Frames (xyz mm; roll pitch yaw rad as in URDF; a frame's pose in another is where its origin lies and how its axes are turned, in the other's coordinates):
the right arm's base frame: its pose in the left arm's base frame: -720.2 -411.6 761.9 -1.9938 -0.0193 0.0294
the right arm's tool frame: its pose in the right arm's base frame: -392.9 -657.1 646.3 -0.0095 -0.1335 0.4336
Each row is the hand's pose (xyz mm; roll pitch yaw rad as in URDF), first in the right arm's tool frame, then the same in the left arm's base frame.
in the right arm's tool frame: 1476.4 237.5 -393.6 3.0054 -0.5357 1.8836
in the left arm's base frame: 161.0 -53.5 419.1 -1.7435 0.8591 2.9040
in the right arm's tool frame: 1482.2 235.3 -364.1 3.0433 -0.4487 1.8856
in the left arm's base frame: 162.9 -25.7 407.7 -1.6040 0.8561 3.0369
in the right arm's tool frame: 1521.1 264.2 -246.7 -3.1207 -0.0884 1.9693
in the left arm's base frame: 169.9 70.0 324.5 -1.1353 0.6880 -2.7835
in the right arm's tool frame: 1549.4 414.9 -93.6 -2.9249 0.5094 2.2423
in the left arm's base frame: 114.4 150.9 131.3 -0.8099 0.1644 -2.3463
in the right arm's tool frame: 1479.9 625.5 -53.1 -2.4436 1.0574 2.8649
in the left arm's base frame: -37.1 106.9 -29.8 -0.8417 -0.4161 -1.9702
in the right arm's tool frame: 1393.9 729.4 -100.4 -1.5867 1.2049 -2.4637
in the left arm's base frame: -149.1 24.6 -63.1 -1.0565 -0.7006 -1.6102
